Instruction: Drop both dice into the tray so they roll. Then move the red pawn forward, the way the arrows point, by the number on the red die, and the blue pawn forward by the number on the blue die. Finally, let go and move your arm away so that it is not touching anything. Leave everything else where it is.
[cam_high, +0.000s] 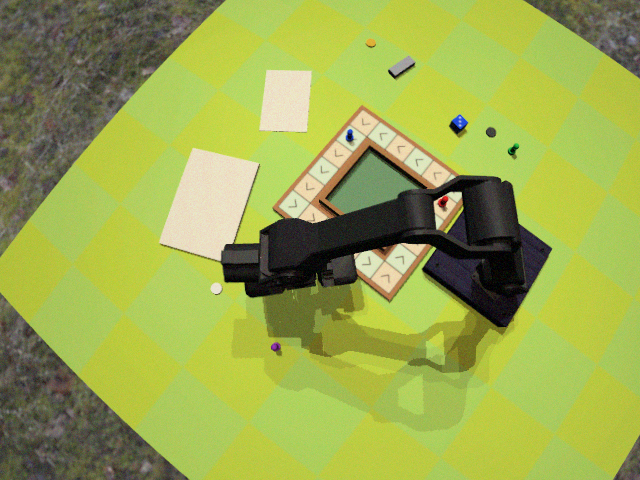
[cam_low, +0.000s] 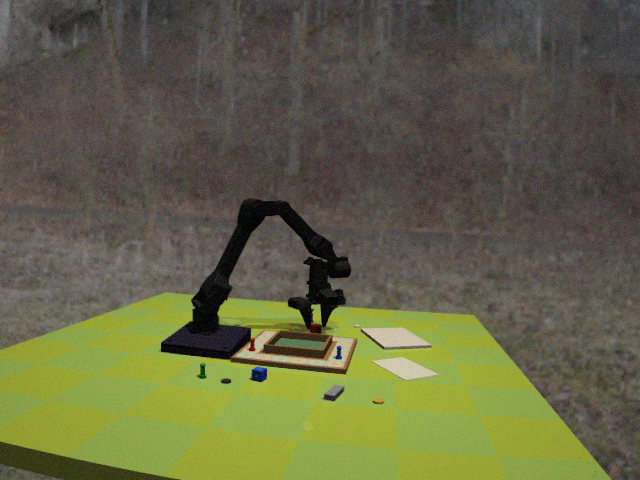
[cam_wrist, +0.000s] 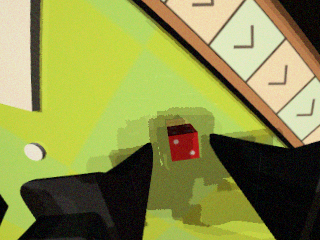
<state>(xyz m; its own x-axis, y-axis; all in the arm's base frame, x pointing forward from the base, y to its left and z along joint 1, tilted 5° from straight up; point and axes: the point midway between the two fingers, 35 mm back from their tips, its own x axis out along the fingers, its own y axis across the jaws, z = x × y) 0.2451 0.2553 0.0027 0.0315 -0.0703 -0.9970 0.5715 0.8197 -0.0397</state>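
The blue die lies 450 mm to the right of my gripper tip and 10 mm ahead of it. From my gripper tip the other things lie so: purple pawn (120 mm to the left, 60 mm behind); red die (right at my gripper tip); white disc (130 mm to the left, 100 mm ahead, 10 mm below).
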